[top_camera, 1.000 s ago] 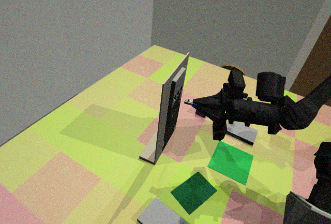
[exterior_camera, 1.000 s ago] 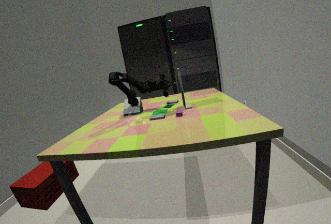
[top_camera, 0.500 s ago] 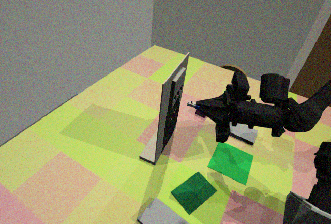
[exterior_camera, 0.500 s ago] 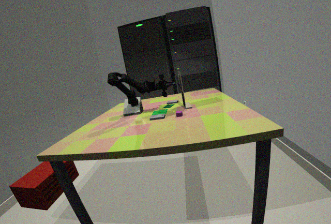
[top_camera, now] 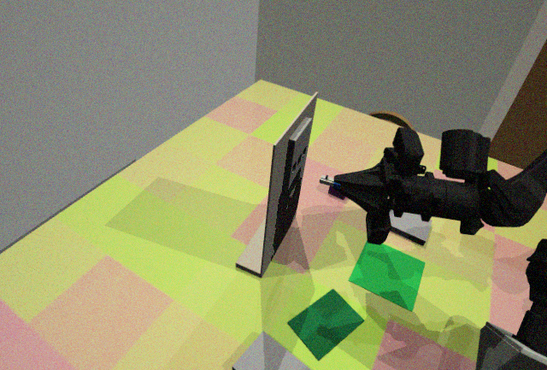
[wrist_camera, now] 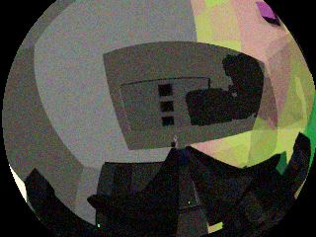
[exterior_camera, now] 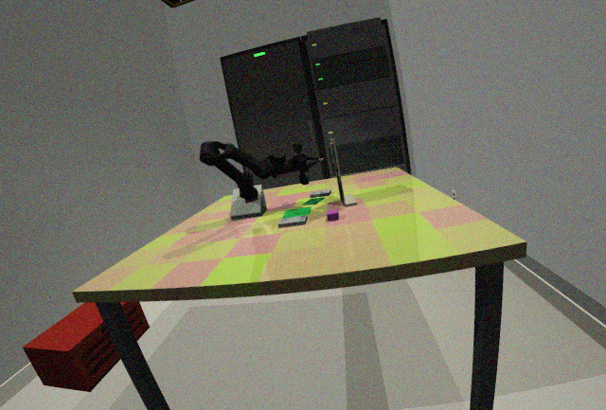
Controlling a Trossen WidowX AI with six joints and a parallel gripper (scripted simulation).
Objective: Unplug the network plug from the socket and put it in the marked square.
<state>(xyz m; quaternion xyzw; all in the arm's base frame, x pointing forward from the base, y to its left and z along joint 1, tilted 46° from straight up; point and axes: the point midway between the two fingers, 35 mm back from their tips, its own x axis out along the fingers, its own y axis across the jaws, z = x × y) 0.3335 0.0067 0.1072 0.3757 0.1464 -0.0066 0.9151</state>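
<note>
The bright green marked square lies 140 mm behind my gripper tip, 50 mm to the right of it and 210 mm below it. From my gripper tip the other things lie so: upright grey panel: 80 mm ahead, 20 mm to the right, 80 mm below.
</note>
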